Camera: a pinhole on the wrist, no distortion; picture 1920 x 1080 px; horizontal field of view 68.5 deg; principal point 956.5 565.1 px. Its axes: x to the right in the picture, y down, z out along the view. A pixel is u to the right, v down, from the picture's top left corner.
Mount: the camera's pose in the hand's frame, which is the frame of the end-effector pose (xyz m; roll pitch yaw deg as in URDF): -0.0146 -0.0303 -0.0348 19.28 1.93 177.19
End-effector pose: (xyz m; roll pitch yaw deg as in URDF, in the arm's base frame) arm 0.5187 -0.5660 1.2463 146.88 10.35 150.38
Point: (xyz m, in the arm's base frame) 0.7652 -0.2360 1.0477
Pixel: 951.9 266.7
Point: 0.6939 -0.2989 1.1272
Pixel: 898.7 120.0
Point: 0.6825 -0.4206 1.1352
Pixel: 1121.7 341.1
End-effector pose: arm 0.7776 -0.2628 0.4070 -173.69 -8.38 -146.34
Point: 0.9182 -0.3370 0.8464
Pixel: behind the camera
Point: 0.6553 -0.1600 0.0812
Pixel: 912.8 235.0
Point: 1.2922 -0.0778 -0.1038
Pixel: outside the picture
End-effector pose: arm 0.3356 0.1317 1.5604 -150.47 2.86 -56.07
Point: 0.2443 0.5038 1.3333
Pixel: outside the picture
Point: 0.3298 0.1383 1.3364
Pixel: 861.0 249.4
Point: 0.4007 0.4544 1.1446
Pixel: 1455.8 977.9
